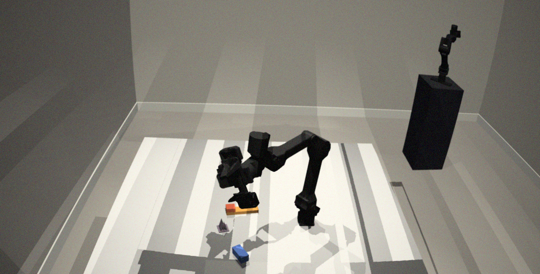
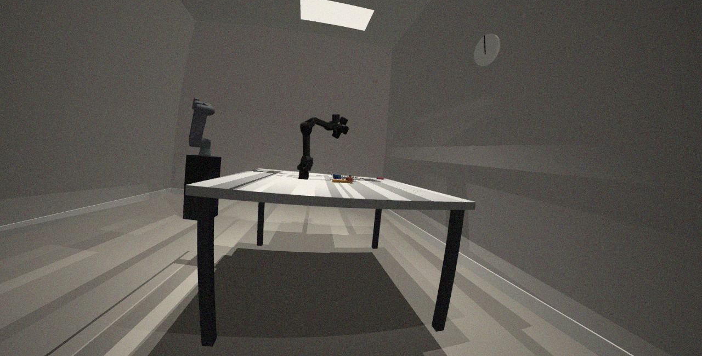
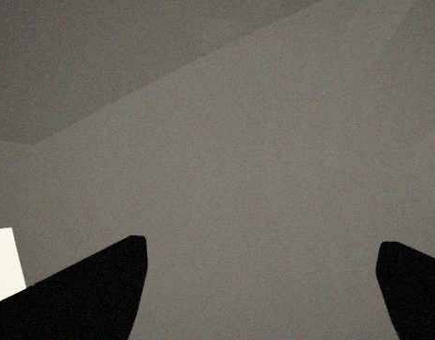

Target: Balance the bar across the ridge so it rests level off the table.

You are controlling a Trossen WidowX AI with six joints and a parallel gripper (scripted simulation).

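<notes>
The orange bar lies 10 mm behind my gripper tip, 420 mm to the right of it and 420 mm below it. The rest, counted from my gripper tip: blue block: 30 mm behind, 160 mm to the right, 420 mm below.
</notes>
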